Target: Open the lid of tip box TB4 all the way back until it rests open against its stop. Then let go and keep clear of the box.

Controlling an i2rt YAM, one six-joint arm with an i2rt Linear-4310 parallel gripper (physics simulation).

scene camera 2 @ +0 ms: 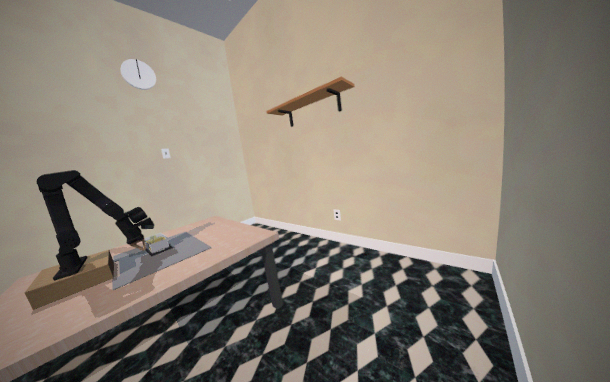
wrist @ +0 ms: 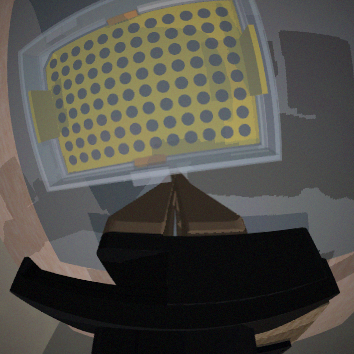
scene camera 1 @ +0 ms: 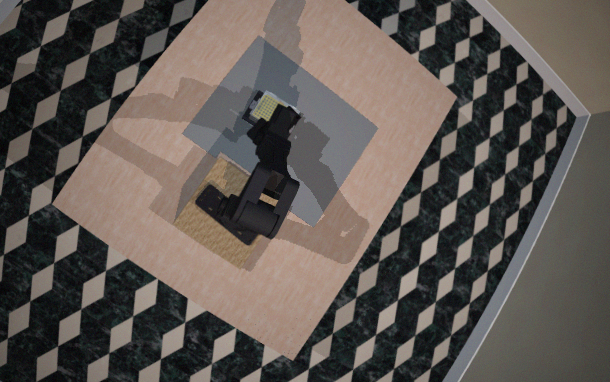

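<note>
A grey mat [scene camera 1: 326,143] is part of the scene, and the wrist view shows the mat [wrist: 302,189] as well. There is also a lid [wrist: 106,98], and the gripper [wrist: 174,177], which is shut, touches the lid.
</note>
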